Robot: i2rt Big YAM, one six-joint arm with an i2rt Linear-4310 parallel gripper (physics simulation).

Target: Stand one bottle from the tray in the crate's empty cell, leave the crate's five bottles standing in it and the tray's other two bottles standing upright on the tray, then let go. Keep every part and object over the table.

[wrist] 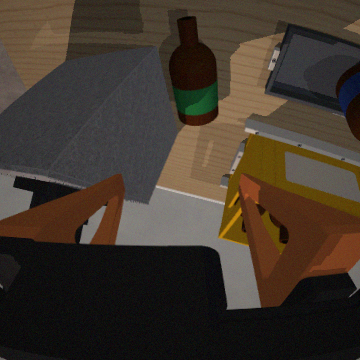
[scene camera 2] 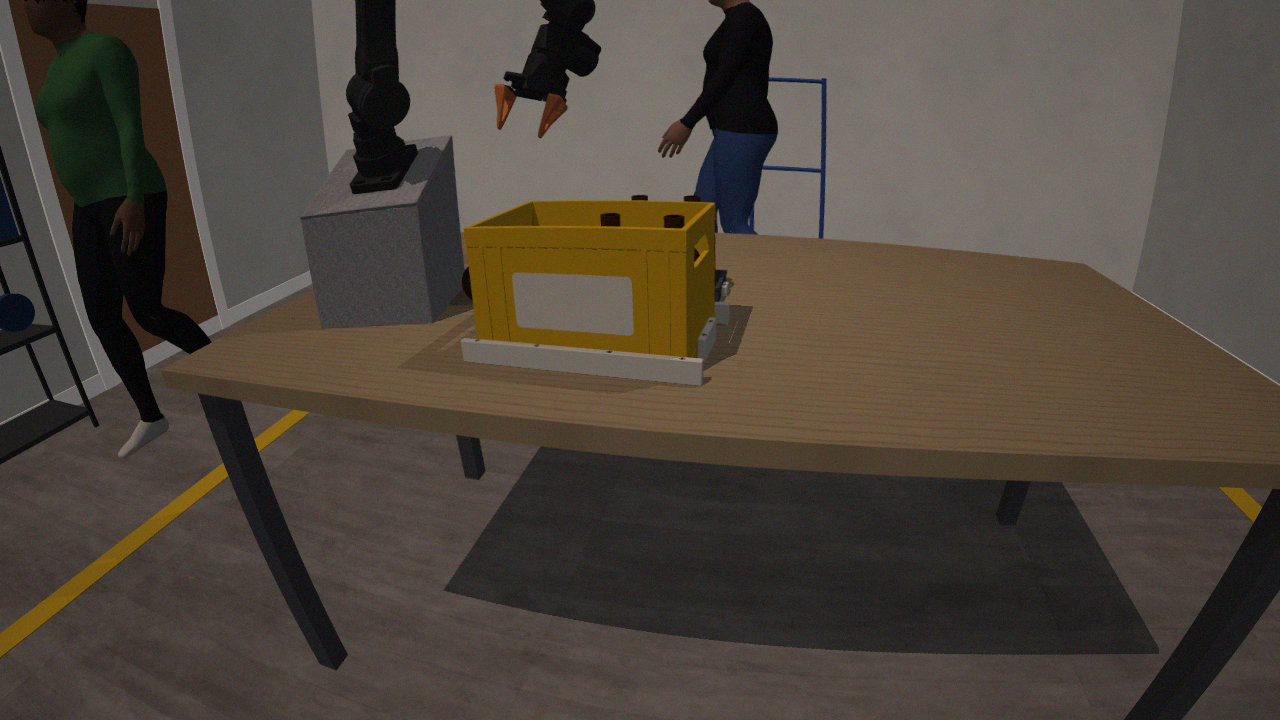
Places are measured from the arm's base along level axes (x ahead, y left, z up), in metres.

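Pixels of known places: gripper, fingertip midpoint: (wrist: 181, 181) (scene camera 2: 518, 133); arm's base, origin of the base link: (wrist: 66, 187) (scene camera 2: 385, 172).
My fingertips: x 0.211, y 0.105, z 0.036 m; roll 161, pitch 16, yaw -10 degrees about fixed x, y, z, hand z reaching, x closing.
Observation:
Ahead of a thing's pixels: the offset from my fingertips to its top centre. "pt": to the spot under its first point. Level surfaces: height alone.
My gripper (scene camera 2: 520, 132) (wrist: 181, 181) is open and empty, high above the table and the crate. The yellow crate {dx +0.157, dy -0.286, dz -0.099 m} (scene camera 2: 581, 240) (wrist: 265, 155) stands upright; several dark bottle necks {dx +0.173, dy -0.241, dz -0.111 m} (scene camera 2: 610, 219) show at its rim, and its empty cell cannot be made out. A brown bottle with a green label {dx -0.054, dy -0.037, dz -0.200 m} (wrist: 195, 85) lies on its side on the table, between the pedestal and the tray. The dark tray {pt dx +0.080, dy -0.040, dz -0.269 m} (wrist: 281, 65) is at the upper right of the wrist view, mostly hidden behind the crate in the scene view. A blue-labelled bottle {pt dx +0.172, dy -0.049, dz -0.204 m} (wrist: 352, 97) shows partly at the tray, cut off by the frame edge.
The grey pedestal (scene camera 2: 371, 259) (wrist: 115, 115) with the arm's base stands left of the crate. White rails (scene camera 2: 581, 360) (wrist: 300, 141) run along the crate's foot. The wooden table {dz -0.274 m} (scene camera 2: 939, 358) extends to the right. Two people stand beyond the table, near a blue frame (scene camera 2: 822, 161).

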